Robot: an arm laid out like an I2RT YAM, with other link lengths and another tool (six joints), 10 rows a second.
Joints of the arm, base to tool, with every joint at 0 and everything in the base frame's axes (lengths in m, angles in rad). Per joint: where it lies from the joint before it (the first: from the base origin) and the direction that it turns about. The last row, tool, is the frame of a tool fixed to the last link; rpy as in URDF.
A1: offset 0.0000 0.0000 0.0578 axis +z
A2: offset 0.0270 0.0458 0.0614 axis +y
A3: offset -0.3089 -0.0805 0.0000 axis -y
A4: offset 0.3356 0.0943 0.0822 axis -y
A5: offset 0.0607 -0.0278 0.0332 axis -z
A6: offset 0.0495 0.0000 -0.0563 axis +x
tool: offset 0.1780 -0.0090 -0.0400 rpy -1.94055 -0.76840 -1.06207
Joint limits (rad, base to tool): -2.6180..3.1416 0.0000..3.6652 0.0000..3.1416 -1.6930..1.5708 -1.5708..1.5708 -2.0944..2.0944
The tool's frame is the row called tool.
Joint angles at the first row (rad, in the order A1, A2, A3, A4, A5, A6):
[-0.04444, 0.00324, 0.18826, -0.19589, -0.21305, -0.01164]
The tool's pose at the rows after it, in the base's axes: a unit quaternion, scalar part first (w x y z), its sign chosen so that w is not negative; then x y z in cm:
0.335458, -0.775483, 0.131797, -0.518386, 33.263, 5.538, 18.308
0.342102, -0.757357, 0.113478, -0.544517, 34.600, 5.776, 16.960
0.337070, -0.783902, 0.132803, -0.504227, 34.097, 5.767, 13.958
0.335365, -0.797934, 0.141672, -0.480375, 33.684, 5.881, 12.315
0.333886, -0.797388, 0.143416, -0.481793, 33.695, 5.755, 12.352
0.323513, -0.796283, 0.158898, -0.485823, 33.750, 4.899, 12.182
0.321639, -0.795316, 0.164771, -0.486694, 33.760, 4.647, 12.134
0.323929, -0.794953, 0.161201, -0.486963, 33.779, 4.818, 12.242
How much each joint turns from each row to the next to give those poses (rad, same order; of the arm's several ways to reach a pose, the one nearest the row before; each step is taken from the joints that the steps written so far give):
[-0.00116, -0.00002, -0.07782, 0.11747, 0.00074, 0.00000]
[0.00042, 0.00002, -0.10490, 0.17855, -0.01254, 0.00076]
[-0.00040, -0.00002, 0.00000, -0.10455, 0.00074, -0.00037]
[-0.00003, 0.00193, -0.00002, -0.05603, -0.00423, 0.00038]
[-0.00040, -0.00191, 0.00002, -0.00079, 0.00495, -0.00039]
[-0.00037, -0.00004, -0.00002, -0.00573, 0.03739, 0.00001]
[0.00004, 0.00003, 0.00002, -0.00153, 0.01187, 0.00381]
[-0.00004, 0.00044, 0.00001, 0.00425, -0.00767, 0.00000]

